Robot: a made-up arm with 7 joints.
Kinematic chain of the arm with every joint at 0, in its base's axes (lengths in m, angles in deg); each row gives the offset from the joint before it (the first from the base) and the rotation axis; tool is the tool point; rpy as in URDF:
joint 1: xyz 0 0 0 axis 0.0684 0.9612 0.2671
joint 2: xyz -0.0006 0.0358 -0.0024 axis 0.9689 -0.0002 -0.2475
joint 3: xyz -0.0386 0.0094 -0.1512 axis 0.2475 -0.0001 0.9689
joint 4: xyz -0.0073 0 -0.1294 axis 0.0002 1 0
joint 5: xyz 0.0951 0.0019 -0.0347 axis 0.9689 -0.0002 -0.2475
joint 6: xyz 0.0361 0 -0.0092 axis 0.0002 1 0
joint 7: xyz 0.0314 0 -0.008 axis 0.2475 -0.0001 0.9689
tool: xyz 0 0 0 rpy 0 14.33 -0.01
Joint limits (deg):
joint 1: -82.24..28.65
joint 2: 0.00..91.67
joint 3: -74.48..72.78
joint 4: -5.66..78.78
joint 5: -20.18..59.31
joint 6: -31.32..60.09
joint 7: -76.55..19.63
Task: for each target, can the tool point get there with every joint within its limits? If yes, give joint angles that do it. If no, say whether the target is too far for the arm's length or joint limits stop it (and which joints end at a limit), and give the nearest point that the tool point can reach.
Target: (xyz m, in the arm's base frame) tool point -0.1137 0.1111 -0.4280
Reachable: yes | joints 9.47 17.35 -45.35 60.83 19.72 1.15 -0.18
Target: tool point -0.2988 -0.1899 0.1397
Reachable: no: joint limits stop it (at a limit: joint 1, joint 2, joint 3, joint 4, joint 5, joint 6) | nearest point -0.1350 -0.1435 -0.2366 | short by 0.413 m
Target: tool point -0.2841 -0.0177 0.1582
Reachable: no: joint limits stop it (at a limit: joint 1, joint 2, joint 3, joint 4, joint 6) | nearest point -0.0589 0.3021 0.1756 | short by 0.391 m
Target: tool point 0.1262 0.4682 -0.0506
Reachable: yes | joints -24.59 83.22 -22.72 70.87 47.53 24.29 -8.01
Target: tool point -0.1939 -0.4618 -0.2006
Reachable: no: too far | nearest point -0.1466 -0.1447 -0.2502 | short by 0.324 m
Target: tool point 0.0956 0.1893 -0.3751
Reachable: yes | joints -8.15 37.33 -38.08 32.40 31.10 -1.91 -61.88
